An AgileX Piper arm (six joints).
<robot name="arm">
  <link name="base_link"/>
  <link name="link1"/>
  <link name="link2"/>
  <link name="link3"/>
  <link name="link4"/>
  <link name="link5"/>
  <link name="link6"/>
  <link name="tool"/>
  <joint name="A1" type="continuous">
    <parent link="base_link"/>
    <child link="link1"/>
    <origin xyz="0 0 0.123"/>
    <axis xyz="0 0 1"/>
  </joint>
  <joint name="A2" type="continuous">
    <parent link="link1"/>
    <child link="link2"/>
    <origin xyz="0 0 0"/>
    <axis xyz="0 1 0"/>
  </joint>
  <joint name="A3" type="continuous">
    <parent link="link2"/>
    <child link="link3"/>
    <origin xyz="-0.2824 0 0.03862"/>
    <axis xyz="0 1 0"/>
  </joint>
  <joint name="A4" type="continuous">
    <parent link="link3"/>
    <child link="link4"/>
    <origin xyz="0.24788 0 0.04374"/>
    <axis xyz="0.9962 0 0.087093"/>
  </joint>
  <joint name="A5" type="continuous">
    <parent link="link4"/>
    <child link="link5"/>
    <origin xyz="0 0 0"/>
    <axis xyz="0 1 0"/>
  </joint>
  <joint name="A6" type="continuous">
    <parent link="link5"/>
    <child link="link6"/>
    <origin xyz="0.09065 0 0.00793"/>
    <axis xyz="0.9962 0 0.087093"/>
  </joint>
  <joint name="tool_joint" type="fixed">
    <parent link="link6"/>
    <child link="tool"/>
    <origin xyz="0 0 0" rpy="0 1.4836 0"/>
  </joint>
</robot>
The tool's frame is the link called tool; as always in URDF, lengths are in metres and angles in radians. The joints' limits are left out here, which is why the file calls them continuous.
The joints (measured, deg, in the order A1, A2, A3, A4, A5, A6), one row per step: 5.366 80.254 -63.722 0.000 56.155 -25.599; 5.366 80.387 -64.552 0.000 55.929 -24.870; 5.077 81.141 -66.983 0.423 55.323 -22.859; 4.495 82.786 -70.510 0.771 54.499 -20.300; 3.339 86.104 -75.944 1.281 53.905 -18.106; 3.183 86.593 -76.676 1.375 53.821 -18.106; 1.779 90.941 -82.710 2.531 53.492 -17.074; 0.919 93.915 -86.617 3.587 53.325 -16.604; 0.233 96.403 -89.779 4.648 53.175 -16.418; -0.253 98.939 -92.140 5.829 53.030 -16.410; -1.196 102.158 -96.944 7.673 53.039 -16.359
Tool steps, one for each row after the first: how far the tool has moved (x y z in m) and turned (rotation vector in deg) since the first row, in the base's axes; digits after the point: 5 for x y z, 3 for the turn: 0.00233 0.00022 0.00363 0.367 -0.893 -0.672; 0.01007 0.00006 0.01257 1.811 -3.045 -2.873; 0.02273 -0.00140 0.02280 3.516 -5.597 -5.801; 0.04352 -0.00555 0.03359 5.261 -8.167 -8.939; 0.04643 -0.00614 0.03475 5.386 -8.487 -9.098; 0.07083 -0.01178 0.04145 7.149 -10.368 -11.510; 0.08682 -0.01536 0.04396 8.473 -11.364 -12.876; 0.09990 -0.01828 0.04499 9.646 -12.100 -13.821; 0.11212 -0.02003 0.04097 10.761 -11.977 -14.490; 0.12894 -0.02440 0.04463 12.704 -13.430 -15.556
